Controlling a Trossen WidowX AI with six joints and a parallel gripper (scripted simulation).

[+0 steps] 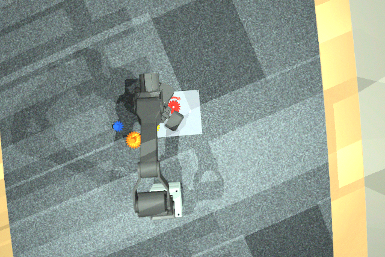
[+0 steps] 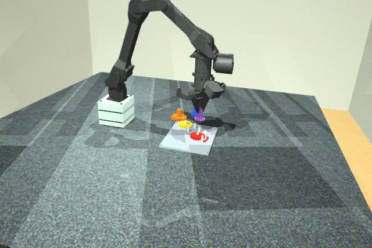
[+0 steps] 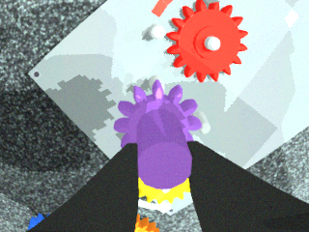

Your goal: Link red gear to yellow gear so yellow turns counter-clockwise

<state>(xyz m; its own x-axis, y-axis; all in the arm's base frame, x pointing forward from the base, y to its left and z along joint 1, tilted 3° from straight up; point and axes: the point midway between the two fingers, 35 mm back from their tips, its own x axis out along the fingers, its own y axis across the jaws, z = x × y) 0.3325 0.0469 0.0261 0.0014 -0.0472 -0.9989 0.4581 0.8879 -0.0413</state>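
My gripper tip is 7 cm above the red gear, 5 cm to the left of it and 1 cm short of it. Also, from my gripper tip: white arrow 9 cm behind, 8 cm below, 5 cm to the left; then purple gear 1 cm below; then yellow striped gear 7 cm below, 7 cm behind, 2 cm to the left.
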